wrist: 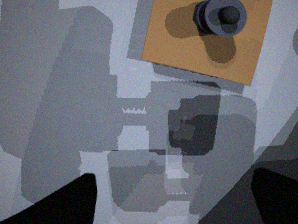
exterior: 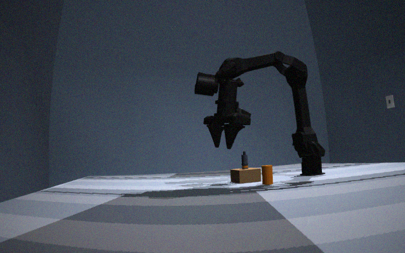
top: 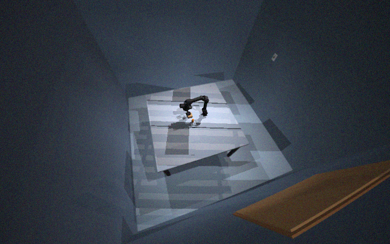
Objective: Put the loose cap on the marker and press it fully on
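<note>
The orange cap lies 9 cm behind my gripper tip, 11 cm to the left of it and 8 cm below it. The rest, counted from my gripper tip: holder block 7 cm behind, 1 cm to the left, 9 cm below.
</note>
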